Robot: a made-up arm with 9 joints.
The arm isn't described. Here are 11 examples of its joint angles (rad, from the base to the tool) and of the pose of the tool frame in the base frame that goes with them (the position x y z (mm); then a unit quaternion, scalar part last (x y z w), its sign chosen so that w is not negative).
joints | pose
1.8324 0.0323 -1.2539 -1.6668 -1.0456 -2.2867 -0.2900 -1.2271 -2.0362 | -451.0 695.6 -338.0 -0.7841 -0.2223 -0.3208 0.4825
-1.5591 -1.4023 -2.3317 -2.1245 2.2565 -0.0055 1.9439 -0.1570 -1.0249 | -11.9 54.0 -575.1 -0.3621 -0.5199 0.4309 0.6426
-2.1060 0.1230 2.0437 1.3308 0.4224 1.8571 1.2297 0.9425 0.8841 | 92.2 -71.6 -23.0 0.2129 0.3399 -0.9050 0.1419
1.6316 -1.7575 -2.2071 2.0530 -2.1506 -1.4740 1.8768 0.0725 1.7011 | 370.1 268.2 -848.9 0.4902 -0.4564 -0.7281 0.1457
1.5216 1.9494 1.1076 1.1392 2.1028 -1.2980 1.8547 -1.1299 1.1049 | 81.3 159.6 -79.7 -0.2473 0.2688 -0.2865 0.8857
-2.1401 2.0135 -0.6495 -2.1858 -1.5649 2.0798 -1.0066 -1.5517 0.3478 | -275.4 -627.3 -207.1 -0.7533 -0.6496 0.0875 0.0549
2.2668 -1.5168 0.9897 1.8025 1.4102 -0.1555 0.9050 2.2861 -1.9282 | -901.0 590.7 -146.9 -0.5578 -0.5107 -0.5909 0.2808
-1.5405 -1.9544 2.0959 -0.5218 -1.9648 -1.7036 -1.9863 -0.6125 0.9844 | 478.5 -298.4 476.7 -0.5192 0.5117 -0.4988 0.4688
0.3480 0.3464 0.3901 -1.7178 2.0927 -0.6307 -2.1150 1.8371 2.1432 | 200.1 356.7 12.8 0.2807 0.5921 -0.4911 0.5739
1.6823 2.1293 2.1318 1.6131 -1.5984 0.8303 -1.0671 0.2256 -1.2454 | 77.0 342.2 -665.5 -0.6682 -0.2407 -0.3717 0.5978
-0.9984 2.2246 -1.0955 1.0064 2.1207 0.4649 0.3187 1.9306 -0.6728 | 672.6 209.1 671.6 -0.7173 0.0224 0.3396 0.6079
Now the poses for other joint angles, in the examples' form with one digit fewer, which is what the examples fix.
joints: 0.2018 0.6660 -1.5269 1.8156 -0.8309 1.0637 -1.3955 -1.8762 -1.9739
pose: 33 -731 200 -0.001 -0.865 0.235 0.442
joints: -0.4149 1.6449 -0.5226 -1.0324 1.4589 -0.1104 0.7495 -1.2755 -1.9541
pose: 690 -320 183 0.223 0.661 -0.716 0.023
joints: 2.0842 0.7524 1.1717 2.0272 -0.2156 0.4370 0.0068 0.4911 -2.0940
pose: -626 601 -230 -0.558 0.595 -0.557 0.157
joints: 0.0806 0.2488 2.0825 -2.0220 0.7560 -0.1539 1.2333 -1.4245 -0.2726
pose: -146 145 -140 0.314 -0.819 0.150 0.455
